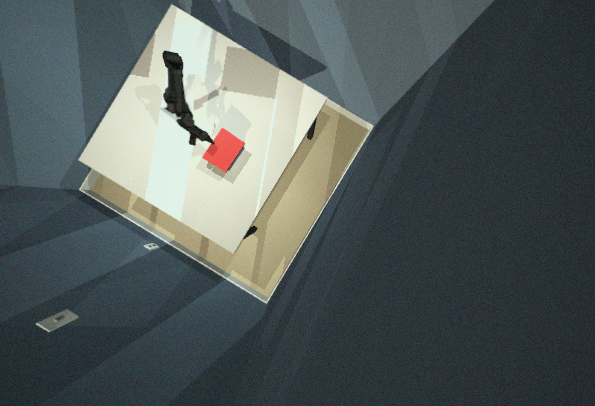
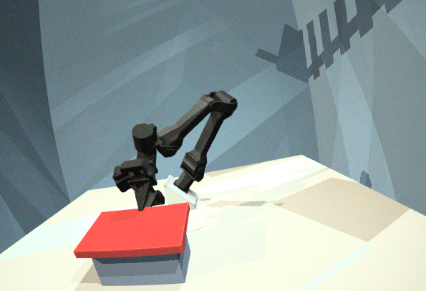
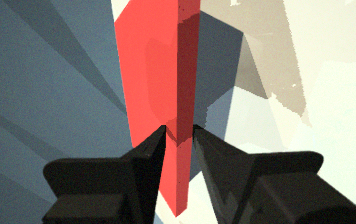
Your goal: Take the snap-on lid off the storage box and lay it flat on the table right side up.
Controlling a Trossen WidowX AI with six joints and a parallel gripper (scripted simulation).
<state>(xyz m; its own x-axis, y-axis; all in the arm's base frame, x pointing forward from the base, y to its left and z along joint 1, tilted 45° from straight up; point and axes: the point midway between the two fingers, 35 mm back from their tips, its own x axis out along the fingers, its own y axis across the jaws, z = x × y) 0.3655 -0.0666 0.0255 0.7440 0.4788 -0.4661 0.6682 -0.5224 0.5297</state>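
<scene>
The red lid lies 80 mm ahead of my gripper tip and 10 mm below it. Also, from my gripper tip: grey-blue storage box 70 mm below, 70 mm ahead.
</scene>
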